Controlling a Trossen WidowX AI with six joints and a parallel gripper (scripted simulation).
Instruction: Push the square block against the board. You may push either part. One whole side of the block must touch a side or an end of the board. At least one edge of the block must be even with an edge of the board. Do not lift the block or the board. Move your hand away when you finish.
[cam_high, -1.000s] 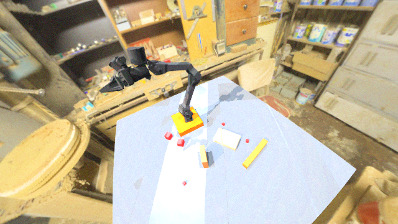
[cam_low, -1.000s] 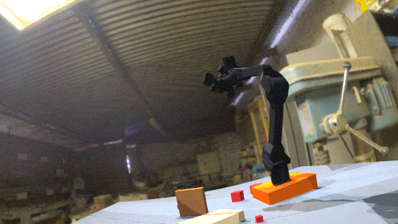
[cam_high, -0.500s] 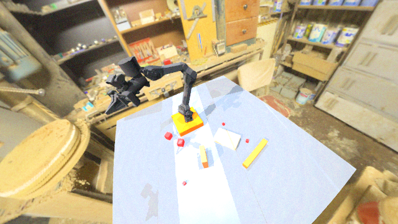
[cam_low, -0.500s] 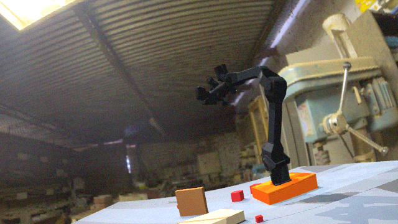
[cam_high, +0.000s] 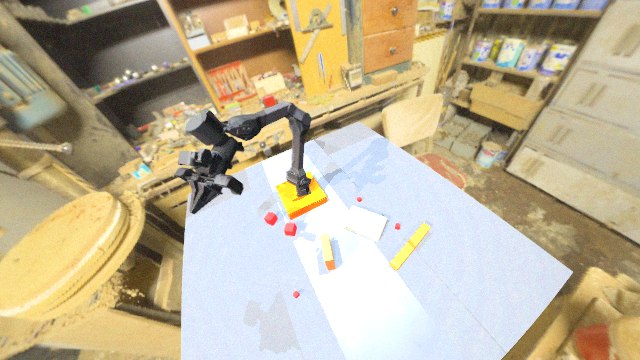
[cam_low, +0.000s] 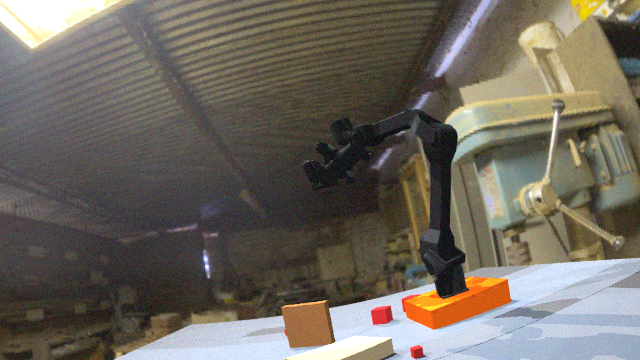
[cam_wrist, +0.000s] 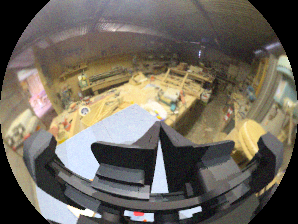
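The orange-brown square block is 37 cm below my gripper tip, 28 cm to the left of it and 3 cm ahead of it. Round my gripper tip: pale block 46 cm to the left, 40 cm below, 6 cm behind; then long yellow-orange bar 58 cm to the left, 40 cm below, 10 cm ahead.
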